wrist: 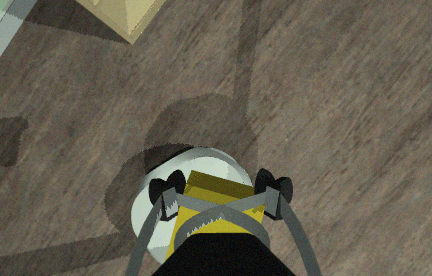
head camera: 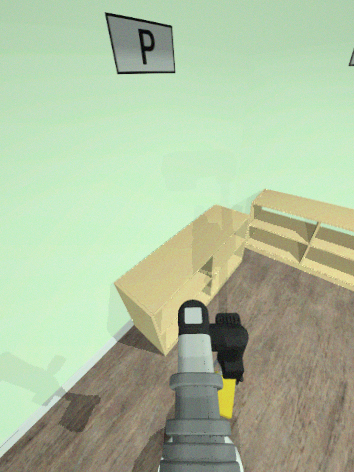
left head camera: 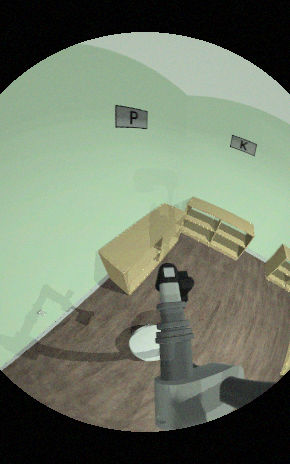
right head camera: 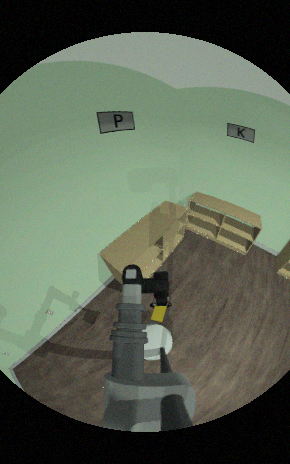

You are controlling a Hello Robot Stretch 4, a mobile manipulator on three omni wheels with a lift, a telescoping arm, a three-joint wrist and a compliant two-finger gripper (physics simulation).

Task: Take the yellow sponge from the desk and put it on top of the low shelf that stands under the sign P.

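Places are measured from the robot's base along level axes (x back, y right, z up), in metres.
Pixels of known places: gripper, fingertip midpoint: (wrist: 220,185) (head camera: 223,379); robot's base at its link origin: (left head camera: 149,341) (right head camera: 152,340).
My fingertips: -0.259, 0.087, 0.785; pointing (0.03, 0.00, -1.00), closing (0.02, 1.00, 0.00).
Observation:
Ahead of a thing's pixels: the offset from my fingertips to its top centre, as dx, dy, dz. Level surfaces: height alone.
The yellow sponge {+0.042, -0.011, +0.048} (head camera: 226,398) (right head camera: 158,313) (wrist: 220,218) is held between the two fingertips of my gripper (right head camera: 160,304) (wrist: 220,185), which is shut on it and hangs above the floor and the robot's round white base. In the left head camera view the arm hides the sponge. The low shelf {dz -0.202} (head camera: 170,255) (left head camera: 140,232) (right head camera: 140,232), light wood with a flat top, stands against the green wall under the sign P {-1.058, -0.244, +1.039} (head camera: 145,46) (left head camera: 131,117) (right head camera: 116,121), beyond the gripper. A corner of the low shelf (wrist: 134,31) shows at the top of the wrist view.
A second low shelf (head camera: 305,206) (left head camera: 220,212) (right head camera: 225,206) stands at the right of the first, near the room corner, under the sign K (left head camera: 243,145) (right head camera: 241,132). Part of another shelf (left head camera: 281,265) (right head camera: 285,267) shows at the right edge. The round white base (left head camera: 145,343) (right head camera: 159,341) (wrist: 145,220) is below the arm.

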